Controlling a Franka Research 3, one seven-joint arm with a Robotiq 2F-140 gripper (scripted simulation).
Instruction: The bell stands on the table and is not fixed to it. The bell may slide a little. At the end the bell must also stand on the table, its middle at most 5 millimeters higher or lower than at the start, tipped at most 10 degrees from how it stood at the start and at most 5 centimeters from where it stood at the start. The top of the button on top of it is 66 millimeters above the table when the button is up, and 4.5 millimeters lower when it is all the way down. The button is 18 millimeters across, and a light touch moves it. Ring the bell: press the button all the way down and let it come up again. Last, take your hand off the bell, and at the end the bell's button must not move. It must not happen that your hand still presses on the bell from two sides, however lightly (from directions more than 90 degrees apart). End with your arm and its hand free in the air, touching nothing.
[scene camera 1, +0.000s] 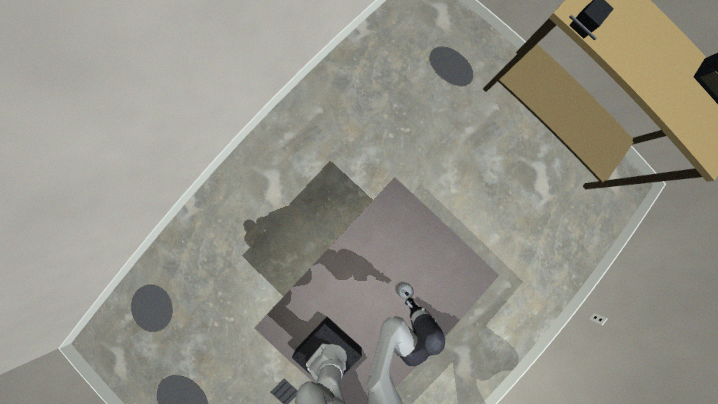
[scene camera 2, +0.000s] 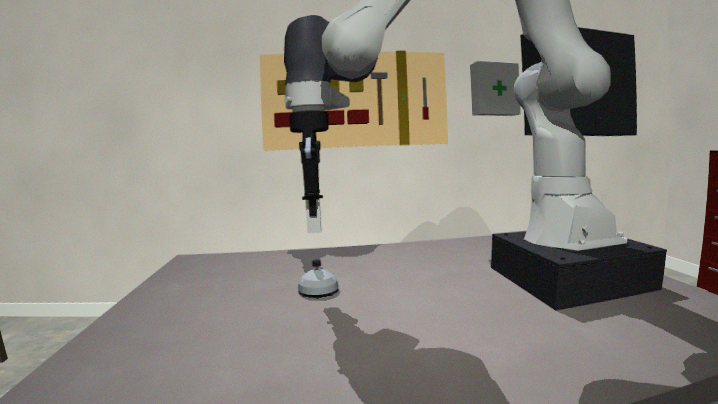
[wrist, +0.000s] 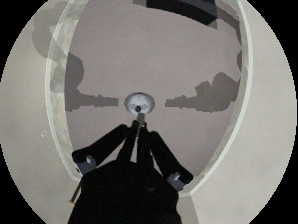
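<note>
The robot's gripper (scene camera 2: 314, 232) is visible in the scene, and the wrist view likewise takes in the gripper (wrist: 140, 117).
</note>
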